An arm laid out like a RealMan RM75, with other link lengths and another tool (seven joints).
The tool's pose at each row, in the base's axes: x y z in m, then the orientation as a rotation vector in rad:
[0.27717 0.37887 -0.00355 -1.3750 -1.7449 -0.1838]
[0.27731 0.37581 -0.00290 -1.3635 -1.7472 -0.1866]
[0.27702 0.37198 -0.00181 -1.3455 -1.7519 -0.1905]
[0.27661 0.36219 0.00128 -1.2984 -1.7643 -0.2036]
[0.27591 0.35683 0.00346 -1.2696 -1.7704 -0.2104]
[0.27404 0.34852 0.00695 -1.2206 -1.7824 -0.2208]
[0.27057 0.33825 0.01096 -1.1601 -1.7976 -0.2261]
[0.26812 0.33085 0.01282 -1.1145 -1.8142 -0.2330]
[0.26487 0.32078 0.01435 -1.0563 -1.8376 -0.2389]
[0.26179 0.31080 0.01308 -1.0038 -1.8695 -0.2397]
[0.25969 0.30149 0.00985 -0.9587 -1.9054 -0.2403]
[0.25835 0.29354 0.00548 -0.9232 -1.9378 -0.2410]
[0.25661 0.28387 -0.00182 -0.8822 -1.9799 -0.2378]
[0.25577 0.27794 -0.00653 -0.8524 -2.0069 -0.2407]
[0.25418 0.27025 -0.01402 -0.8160 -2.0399 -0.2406]
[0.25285 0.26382 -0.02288 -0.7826 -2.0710 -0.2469]
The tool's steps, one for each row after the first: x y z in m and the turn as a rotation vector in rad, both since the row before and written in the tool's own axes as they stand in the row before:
[-0.00173 -0.00128 -0.00228 0.0046 0.0037 -0.0083]
[-0.00194 -0.00213 -0.00276 0.0072 0.0046 -0.0133]
[-0.00464 -0.00540 -0.00741 0.0169 0.0129 -0.0362]
[-0.00200 -0.00368 -0.00405 0.0113 0.0083 -0.0212]
[-0.00281 -0.00653 -0.00585 0.0193 0.0120 -0.0366]
[-0.00324 -0.00916 -0.00627 0.0281 0.0111 -0.0429]
[-0.00281 -0.00645 -0.00383 0.0180 0.0045 -0.0360]
[-0.00429 -0.00864 -0.00460 0.0239 0.0021 -0.0460]
[-0.00613 -0.00800 -0.00302 0.0222 -0.0094 -0.0443]
[-0.00724 -0.00670 -0.00205 0.0172 -0.0162 -0.0414]
[-0.00740 -0.00533 -0.00101 0.0123 -0.0169 -0.0342]
[-0.01039 -0.00648 0.00014 0.0157 -0.0252 -0.0395]
[-0.00646 -0.00402 0.00029 0.0081 -0.0144 -0.0293]
[-0.00917 -0.00557 0.00165 0.0121 -0.0189 -0.0343]
[-0.00956 -0.00455 0.00308 0.0062 -0.0173 -0.0340]

